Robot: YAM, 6 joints.
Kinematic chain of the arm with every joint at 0, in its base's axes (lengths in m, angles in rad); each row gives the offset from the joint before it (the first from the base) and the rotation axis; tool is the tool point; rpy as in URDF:
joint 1: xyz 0 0 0.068 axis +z
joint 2: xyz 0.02 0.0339 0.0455 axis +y
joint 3: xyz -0.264 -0.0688 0 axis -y
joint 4: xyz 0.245 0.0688 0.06 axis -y
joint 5: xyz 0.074 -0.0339 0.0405 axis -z
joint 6: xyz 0.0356 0 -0.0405 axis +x
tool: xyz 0 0 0 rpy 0 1.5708 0
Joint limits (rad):
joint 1: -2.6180..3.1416
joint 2: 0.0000..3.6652
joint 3: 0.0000..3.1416
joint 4: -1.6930..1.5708
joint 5: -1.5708..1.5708
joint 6: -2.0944..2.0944
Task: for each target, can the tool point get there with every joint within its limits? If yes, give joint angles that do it. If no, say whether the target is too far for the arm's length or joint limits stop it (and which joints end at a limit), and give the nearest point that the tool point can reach.
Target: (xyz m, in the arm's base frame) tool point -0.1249 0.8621 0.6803
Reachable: no: too far | nearest point -0.0776 0.5353 0.4604 | short by 0.397 m
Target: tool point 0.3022 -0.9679 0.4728
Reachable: no: too far | nearest point 0.1814 -0.5809 0.3263 | short by 0.431 m
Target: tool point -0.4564 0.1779 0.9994
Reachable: no: too far | nearest point -0.2918 0.1138 0.6664 | short by 0.377 m
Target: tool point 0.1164 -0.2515 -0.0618
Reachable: yes | joints -1.2467 2.6068 1.1438 -0.7788 -1.0137 1.6324
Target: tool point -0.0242 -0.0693 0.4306
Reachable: yes | joints 0.8015 0.4093 1.4629 -1.3929 1.0452 -1.5271
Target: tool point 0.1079 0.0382 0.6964
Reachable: yes | joints 0.1928 1.3566 2.2486 0.2664 -0.4909 0.5823
